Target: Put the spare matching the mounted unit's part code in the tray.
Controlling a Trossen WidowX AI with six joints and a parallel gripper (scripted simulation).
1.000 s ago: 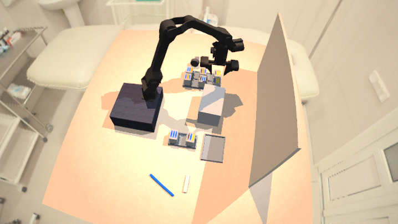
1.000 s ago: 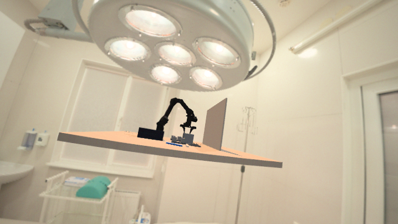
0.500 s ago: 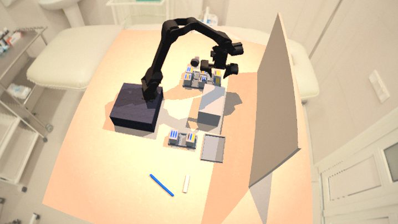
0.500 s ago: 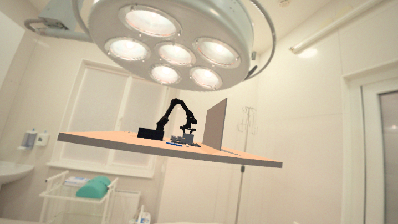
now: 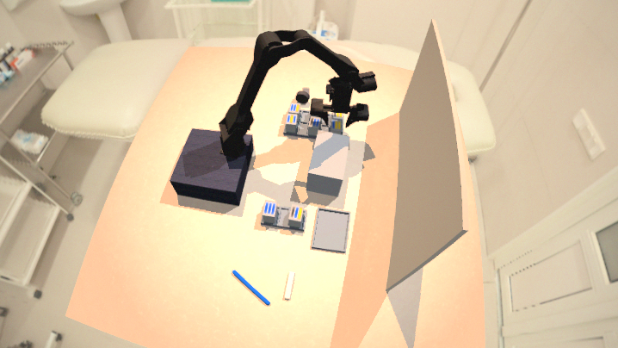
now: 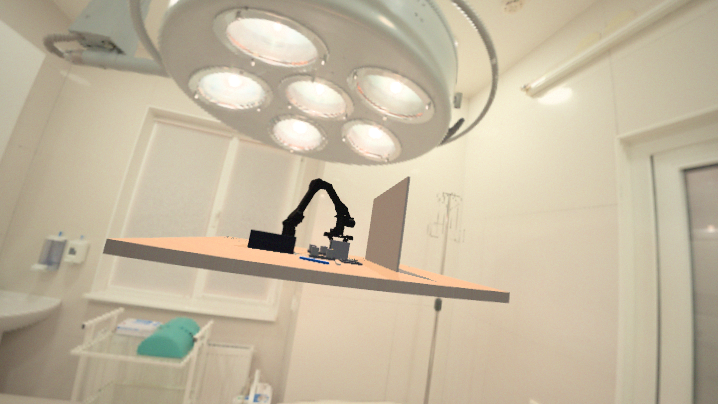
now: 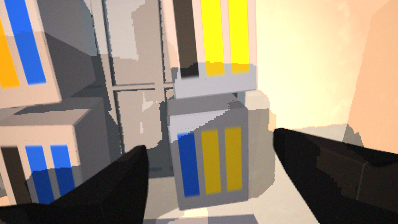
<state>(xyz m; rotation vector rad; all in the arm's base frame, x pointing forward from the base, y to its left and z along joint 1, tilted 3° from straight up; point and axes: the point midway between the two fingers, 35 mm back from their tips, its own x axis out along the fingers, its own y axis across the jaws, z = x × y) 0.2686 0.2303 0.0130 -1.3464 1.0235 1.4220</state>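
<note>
Right now the grey tray is 90 mm ahead of my gripper tip, 350 mm to the right of it and 40 mm below it. Also, from my gripper tip: tall grey panel 260 mm ahead, 130 mm to the right, 180 mm above; then mounted unit 20 mm ahead, 150 mm to the right, 10 mm above; then rack 50 mm behind, 360 mm to the right, 40 mm below.
</note>
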